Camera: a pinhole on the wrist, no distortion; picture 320 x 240 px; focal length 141.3 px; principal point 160.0 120.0 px. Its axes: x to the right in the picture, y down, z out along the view. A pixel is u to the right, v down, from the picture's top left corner.
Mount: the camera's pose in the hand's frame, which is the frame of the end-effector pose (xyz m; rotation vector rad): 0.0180 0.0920 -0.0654 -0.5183 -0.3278 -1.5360
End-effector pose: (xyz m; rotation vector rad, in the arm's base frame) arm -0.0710 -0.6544 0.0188 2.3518 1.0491 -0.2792
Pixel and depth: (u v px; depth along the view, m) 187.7 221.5 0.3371
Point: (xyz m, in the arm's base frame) 0.2842 -0.7027 -0.2103
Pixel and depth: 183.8 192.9 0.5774
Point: 0.4170 -0.8207 -0.3842
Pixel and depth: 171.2 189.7 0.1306
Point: 0.1048 -0.6986 0.0022
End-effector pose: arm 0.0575 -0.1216 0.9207 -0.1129 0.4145 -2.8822
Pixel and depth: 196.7 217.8 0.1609
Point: -0.0496 -0.3031 0.9657
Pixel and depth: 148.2 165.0 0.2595
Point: -0.0033 -0.4126 0.9868
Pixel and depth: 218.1 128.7 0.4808
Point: 0.0351 -0.4220 1.3004
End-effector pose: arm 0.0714 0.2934 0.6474 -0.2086 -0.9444 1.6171
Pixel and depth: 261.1 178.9 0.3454
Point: -0.2308 0.3237 0.9087
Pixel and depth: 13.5 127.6 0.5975
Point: -0.7231 0.3505 0.1445
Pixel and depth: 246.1 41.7 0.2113
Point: -0.0946 0.1442 0.6865
